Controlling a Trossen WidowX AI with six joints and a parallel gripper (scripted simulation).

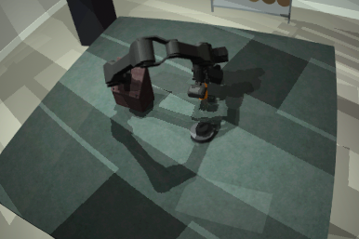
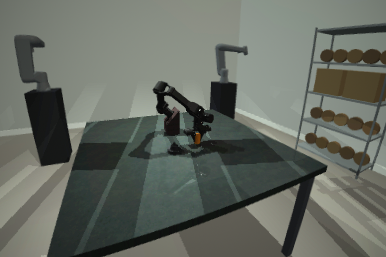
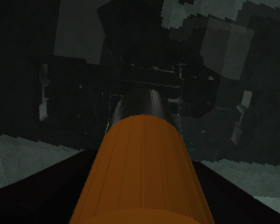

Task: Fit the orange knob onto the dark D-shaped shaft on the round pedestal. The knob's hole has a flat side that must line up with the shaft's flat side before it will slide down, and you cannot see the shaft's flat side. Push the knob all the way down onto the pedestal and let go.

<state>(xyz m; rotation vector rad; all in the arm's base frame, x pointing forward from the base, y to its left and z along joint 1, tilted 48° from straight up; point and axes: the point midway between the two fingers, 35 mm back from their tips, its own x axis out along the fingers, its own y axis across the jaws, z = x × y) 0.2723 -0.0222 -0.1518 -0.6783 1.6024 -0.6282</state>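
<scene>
Right now the round pedestal is 18 cm to the right of my gripper tip, 6 cm ahead of it and 2 cm above it. From my gripper tip the other things lie so: orange knob (2 cm above).
</scene>
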